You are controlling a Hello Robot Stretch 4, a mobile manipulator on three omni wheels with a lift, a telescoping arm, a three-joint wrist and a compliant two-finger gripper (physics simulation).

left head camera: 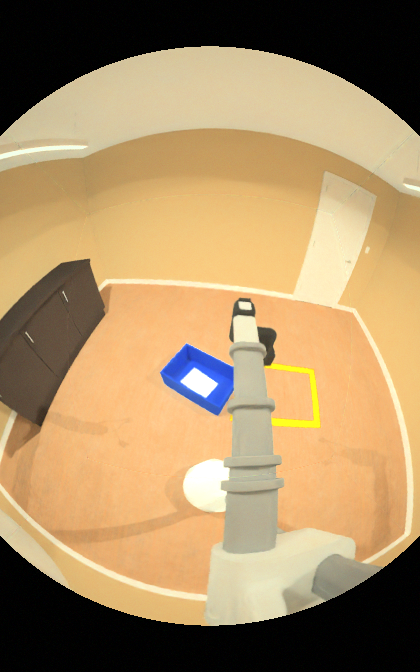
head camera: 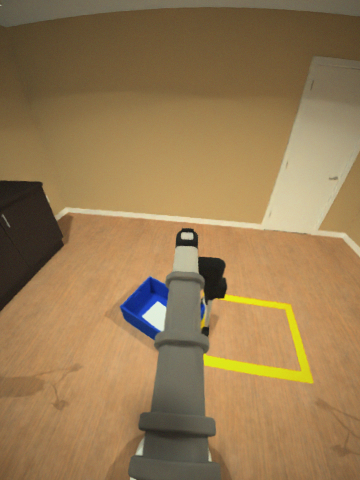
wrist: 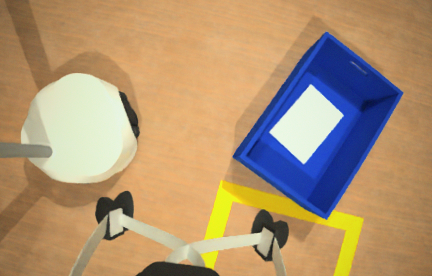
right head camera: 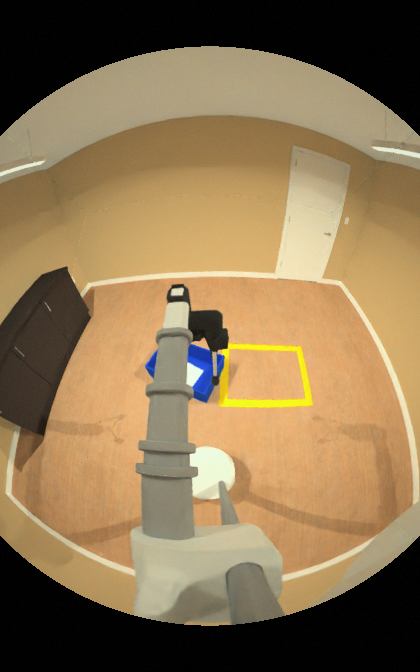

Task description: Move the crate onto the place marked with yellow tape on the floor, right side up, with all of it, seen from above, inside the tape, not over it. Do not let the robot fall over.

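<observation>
The blue crate stands upright on the floor, open side up, with a white sheet on its bottom. It is turned at an angle to the yellow tape. Most of it is outside the marked square; in the wrist view one corner overlaps a tape side. My gripper is open, fingertips wide apart with nothing between them. It hangs well above the floor, pointing down; in the wrist view its fingers are beside the crate. The arm hides part of the crate in the head views.
My white round base is on the near side of the crate and the tape. A dark cabinet stands along the left wall. A white door is in the far wall at the right.
</observation>
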